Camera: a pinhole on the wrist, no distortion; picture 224 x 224 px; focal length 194.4 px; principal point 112.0 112.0 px. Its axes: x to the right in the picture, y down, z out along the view. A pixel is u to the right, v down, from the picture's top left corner.
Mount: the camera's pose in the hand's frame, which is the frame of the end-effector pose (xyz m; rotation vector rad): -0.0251 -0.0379 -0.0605 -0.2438 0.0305 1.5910
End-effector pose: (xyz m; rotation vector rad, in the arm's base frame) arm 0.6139 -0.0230 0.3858 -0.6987 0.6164 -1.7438
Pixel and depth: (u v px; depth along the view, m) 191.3 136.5 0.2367
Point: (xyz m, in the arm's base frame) 0.8047 0.0284 0.4077
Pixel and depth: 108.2 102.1 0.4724
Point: 0.9434 0.0074 0.6312
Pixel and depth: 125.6 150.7 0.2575
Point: 0.7833 0.0680 0.4786
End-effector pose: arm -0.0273 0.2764 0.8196 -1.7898 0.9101 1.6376
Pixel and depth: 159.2 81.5 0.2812
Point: -0.2195 0.3901 0.8209
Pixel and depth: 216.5 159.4 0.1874
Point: -0.1635 0.3072 0.9098
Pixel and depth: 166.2 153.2 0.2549
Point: -0.1937 0.3745 0.9179
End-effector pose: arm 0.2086 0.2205 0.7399 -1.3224 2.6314 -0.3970
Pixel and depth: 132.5 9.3 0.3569
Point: 0.1728 0.1197 0.4246
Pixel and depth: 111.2 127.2 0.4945
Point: 0.3652 0.2839 0.3342
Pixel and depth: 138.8 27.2 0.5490
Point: 0.1541 0.1120 0.2233
